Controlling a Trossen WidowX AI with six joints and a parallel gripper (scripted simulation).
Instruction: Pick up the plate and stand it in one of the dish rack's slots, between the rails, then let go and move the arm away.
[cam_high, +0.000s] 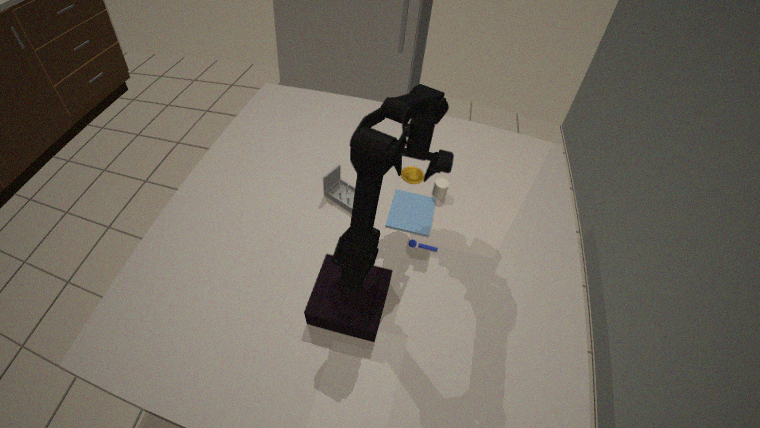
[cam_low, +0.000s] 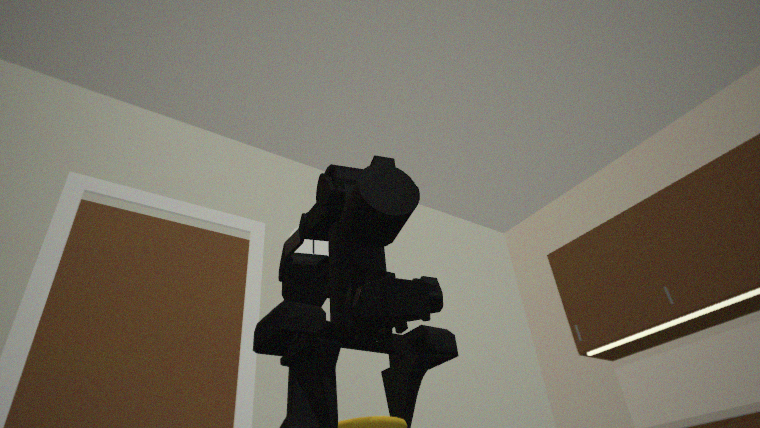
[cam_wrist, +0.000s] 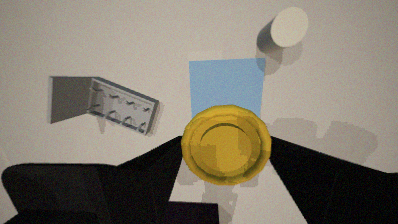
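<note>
My gripper tip is now 18 cm to the right of the grey dish rack, 12 cm above it and 3 cm past it. The rest, counted from my gripper tip: light blue mat (14 cm below, 2 cm to the right, 1 cm ahead); then white cup (12 cm below, 12 cm ahead, 7 cm to the right); then yellow plate (1 cm above).
</note>
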